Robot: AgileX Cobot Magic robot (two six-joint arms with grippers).
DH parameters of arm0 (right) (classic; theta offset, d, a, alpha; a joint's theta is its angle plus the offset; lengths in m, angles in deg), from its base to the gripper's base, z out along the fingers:
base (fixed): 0 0 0 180
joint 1: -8.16 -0.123 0 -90
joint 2: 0.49 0 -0.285 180
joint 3: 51.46 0 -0.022 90
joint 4: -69.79 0.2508 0 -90
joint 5: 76.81 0 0.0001 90
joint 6: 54.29 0.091 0 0
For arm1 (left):
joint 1: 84.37 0.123 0 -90
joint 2: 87.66 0 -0.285 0
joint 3: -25.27 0 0.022 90
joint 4: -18.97 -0.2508 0 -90
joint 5: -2.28 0 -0.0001 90
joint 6: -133.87 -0.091 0 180
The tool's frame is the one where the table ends.
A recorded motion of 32 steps. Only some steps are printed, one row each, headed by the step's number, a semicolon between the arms.
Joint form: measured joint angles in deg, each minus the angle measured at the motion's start. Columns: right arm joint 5, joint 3, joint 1, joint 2, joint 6, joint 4; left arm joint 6, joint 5, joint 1, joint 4, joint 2, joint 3.
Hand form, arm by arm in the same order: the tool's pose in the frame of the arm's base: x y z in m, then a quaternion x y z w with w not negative. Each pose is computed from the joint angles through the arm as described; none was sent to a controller.
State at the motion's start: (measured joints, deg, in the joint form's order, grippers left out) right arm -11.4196 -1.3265 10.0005 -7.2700 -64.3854 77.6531; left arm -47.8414 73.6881 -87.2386 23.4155 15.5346 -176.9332
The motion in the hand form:
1: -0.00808 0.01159 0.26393 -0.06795 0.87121 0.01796 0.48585; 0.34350 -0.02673 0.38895 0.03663 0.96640 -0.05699 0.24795
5: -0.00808 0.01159 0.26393 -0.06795 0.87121 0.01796 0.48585; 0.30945 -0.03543 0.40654 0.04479 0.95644 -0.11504 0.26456
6: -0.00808 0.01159 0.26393 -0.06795 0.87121 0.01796 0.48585; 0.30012 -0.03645 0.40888 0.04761 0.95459 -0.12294 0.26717
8: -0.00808 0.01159 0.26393 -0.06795 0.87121 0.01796 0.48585; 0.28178 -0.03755 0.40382 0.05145 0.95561 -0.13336 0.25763
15: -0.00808 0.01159 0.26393 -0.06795 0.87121 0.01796 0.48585; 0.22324 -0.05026 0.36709 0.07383 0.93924 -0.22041 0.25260
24: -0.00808 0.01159 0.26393 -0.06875 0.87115 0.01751 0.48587; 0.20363 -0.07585 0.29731 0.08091 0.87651 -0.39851 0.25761
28: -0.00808 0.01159 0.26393 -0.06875 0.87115 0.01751 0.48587; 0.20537 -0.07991 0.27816 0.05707 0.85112 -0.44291 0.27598
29: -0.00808 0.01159 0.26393 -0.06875 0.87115 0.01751 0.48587; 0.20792 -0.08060 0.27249 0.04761 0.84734 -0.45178 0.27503
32: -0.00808 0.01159 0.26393 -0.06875 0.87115 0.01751 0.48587; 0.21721 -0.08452 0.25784 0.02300 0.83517 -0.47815 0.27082
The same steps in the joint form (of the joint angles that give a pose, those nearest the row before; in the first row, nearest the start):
1: 0.00 0.00 0.00 0.00 0.00 0.00; -0.24 0.00 0.00 1.88 -1.49 0.28
5: 0.00 0.00 0.00 0.00 0.00 0.00; -1.51 0.18 0.00 8.88 -8.25 4.82
6: 0.00 0.00 0.00 0.00 0.00 0.00; -1.88 0.14 0.00 9.89 -10.11 6.42
8: 0.00 0.00 0.00 0.00 0.00 0.00; -2.58 0.14 0.00 11.28 -13.75 11.26
15: 0.00 0.00 0.00 0.00 0.00 0.00; -9.81 -5.96 0.00 23.67 -26.51 32.00
24: 0.00 0.00 0.00 0.00 -0.11 0.00; -34.27 -15.58 0.00 56.04 -29.10 54.52
28: 0.00 0.00 0.00 0.00 -0.11 0.00; -44.02 -18.36 0.00 68.36 -27.71 60.10
29: 0.00 0.00 0.00 0.00 -0.11 0.00; -45.91 -18.73 0.00 71.00 -26.65 61.04
32: 0.00 0.00 0.00 0.00 -0.11 0.00; -51.35 -19.26 -0.55 78.72 -22.89 62.84

